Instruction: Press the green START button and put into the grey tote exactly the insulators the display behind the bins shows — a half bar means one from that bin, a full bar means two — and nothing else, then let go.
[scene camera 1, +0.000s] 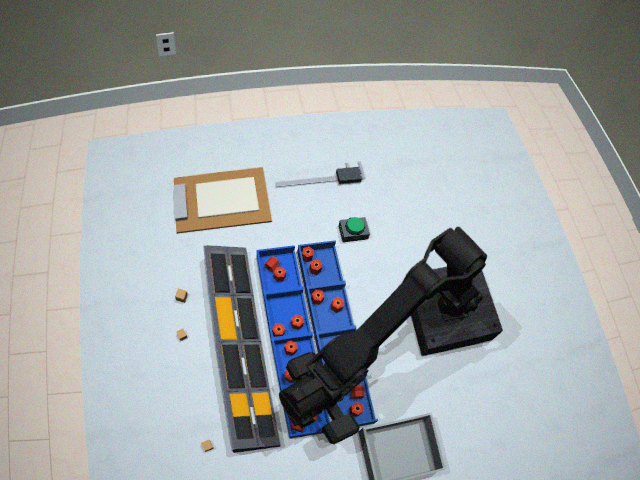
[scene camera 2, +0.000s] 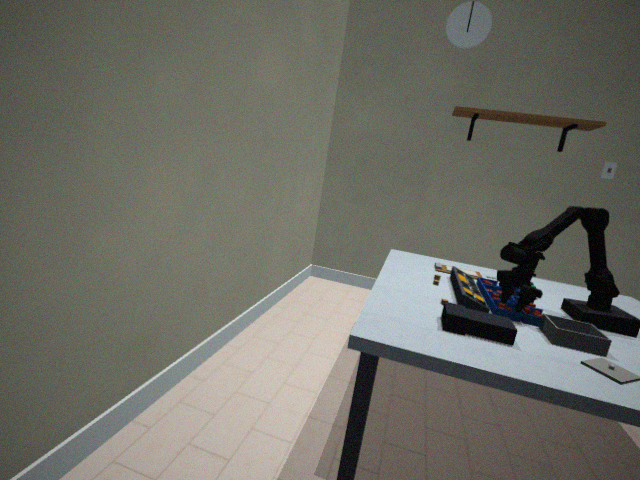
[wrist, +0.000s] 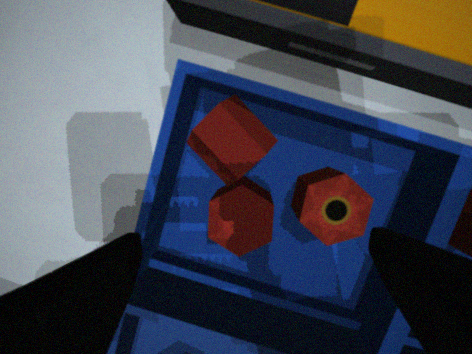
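My gripper (scene camera 1: 321, 395) (scene camera 2: 517, 302) (wrist: 256, 241) is open and empty, above the end bin (wrist: 166, 120) of the row nearest the display. In the wrist view that bin holds a red insulator lying on its side (wrist: 232, 140), another with a plain hexagonal face up (wrist: 241, 217), and one upright with a dark hole (wrist: 336, 210). The display (scene camera 1: 236, 448) shows one full orange bar (scene camera 1: 225, 317) and two half bars (scene camera 1: 239, 404) (scene camera 1: 261, 403); other bars are dark. The green START button (scene camera 1: 355, 225) is on its black box. No insulator shows in the visible part of the grey tote (scene camera 1: 436, 441) (scene camera 2: 576, 338).
Blue bins (scene camera 1: 286, 307) (scene camera 1: 330, 315) with several red insulators stand in two rows, partly hidden by the arm. A clipboard (scene camera 1: 227, 196), a caliper (scene camera 1: 349, 175) and small wooden blocks (scene camera 1: 180, 295) (scene camera 1: 207, 445) lie around. A long black box (scene camera 2: 478, 322) stands near the tote.
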